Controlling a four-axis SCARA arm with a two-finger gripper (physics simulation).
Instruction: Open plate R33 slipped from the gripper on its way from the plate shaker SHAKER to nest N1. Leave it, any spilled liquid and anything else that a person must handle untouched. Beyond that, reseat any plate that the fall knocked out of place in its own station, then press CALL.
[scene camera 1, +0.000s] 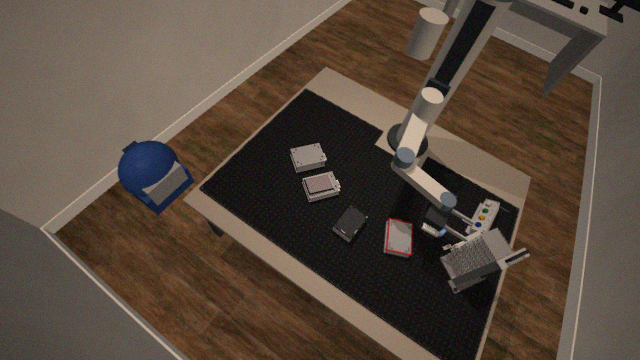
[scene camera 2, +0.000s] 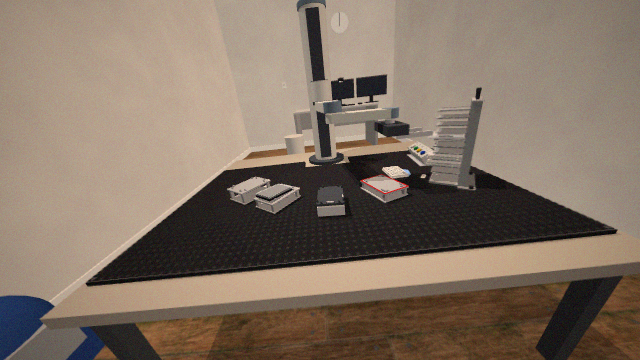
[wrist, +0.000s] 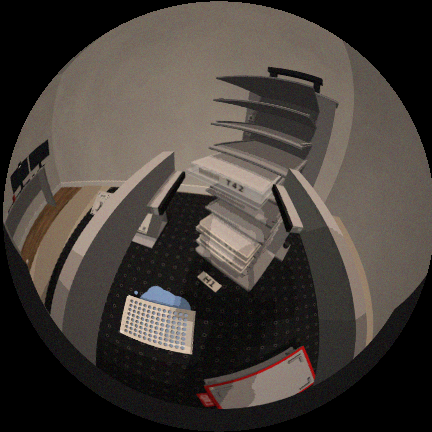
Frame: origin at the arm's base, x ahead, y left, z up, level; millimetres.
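Where they show: gripper, fingertip midpoint: (scene camera 1: 470, 231) (scene camera 2: 426, 131) (wrist: 230, 168); arm's base at its link origin: (scene camera 2: 326, 159).
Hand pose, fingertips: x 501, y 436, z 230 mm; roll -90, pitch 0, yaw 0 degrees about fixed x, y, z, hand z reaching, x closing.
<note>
Each offset is from my fingertips to the top centre of the thing. "spot": to the spot under its first point.
My gripper (scene camera 1: 470, 230) (scene camera 2: 431, 133) (wrist: 230, 168) is shut to a narrow stance with a gap between its pads and nothing held. It is raised in front of the plate hotel (scene camera 1: 500, 243) (scene camera 2: 471, 142) (wrist: 325, 142). Plate T42 @(12 mm down, 26 mm ahead, 71 mm left) (wrist: 235, 182) sits partway up the hotel and sticks out past neighbouring shelf edges, framed between the pads in the wrist view. More plates @(100 mm down, 38 mm ahead, 69 mm left) (wrist: 227, 242) sit lower. The open white well plate @(204 mm down, 83 mm back, 102 mm right) (scene camera 1: 431, 229) (scene camera 2: 395, 172) (wrist: 157, 325) lies on the mat beside a blue spill @(216 mm down, 81 mm back, 73 mm right) (scene camera 1: 442, 232) (scene camera 2: 407, 172) (wrist: 162, 295). The button box @(134 mm down, 245 mm back, 112 mm left) (scene camera 1: 484, 216) (scene camera 2: 420, 153) (wrist: 151, 227) is partly behind the left finger in the wrist view.
A red-rimmed nest @(172 mm down, 105 mm ahead, 222 mm right) (scene camera 1: 399, 237) (scene camera 2: 384, 185) (wrist: 265, 384), a dark-topped station @(spot: 163 mm down, 191 mm ahead, 450 mm right) (scene camera 1: 350, 222) (scene camera 2: 331, 200), a station holding a plate (scene camera 1: 321, 186) (scene camera 2: 278, 197) and a grey station @(151 mm down, 5 mm back, 828 mm right) (scene camera 1: 308, 157) (scene camera 2: 249, 190) stand on the black mat. An H1 label @(spot: 216 mm down, 5 mm back, 7 mm left) (wrist: 209, 281) lies before the hotel.
</note>
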